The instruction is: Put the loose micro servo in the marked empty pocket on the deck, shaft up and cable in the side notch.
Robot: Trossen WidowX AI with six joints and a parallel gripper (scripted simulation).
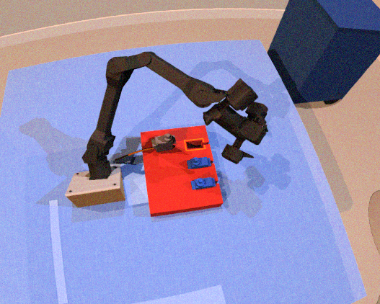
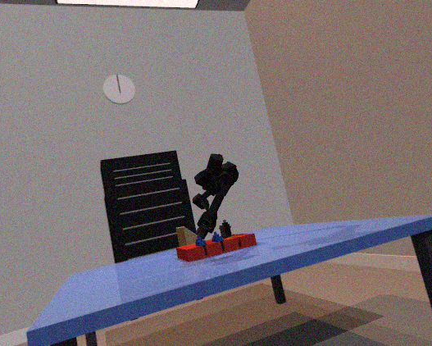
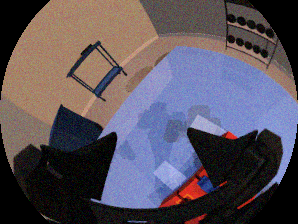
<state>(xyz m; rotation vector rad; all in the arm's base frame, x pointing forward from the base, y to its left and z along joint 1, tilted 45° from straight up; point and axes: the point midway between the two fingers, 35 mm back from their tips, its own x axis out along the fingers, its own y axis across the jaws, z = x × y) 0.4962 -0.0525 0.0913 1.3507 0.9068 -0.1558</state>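
Now: gripper tip 28 cm past the red deck and 18 cm above it.
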